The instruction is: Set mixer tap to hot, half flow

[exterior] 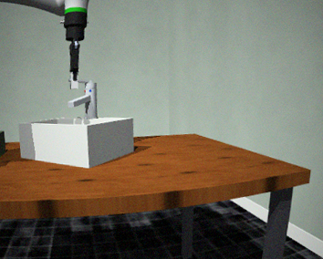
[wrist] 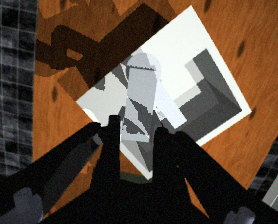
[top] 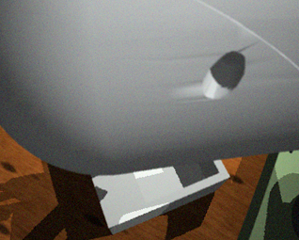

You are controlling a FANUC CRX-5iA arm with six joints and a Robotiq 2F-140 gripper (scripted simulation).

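Right now my hand is 2 cm short of the grey lever. Also, from my hand: mixer tap (4 cm ahead, 1 cm to the right, 5 cm below); then white basin (1 cm behind, 8 cm to the right, 24 cm below).
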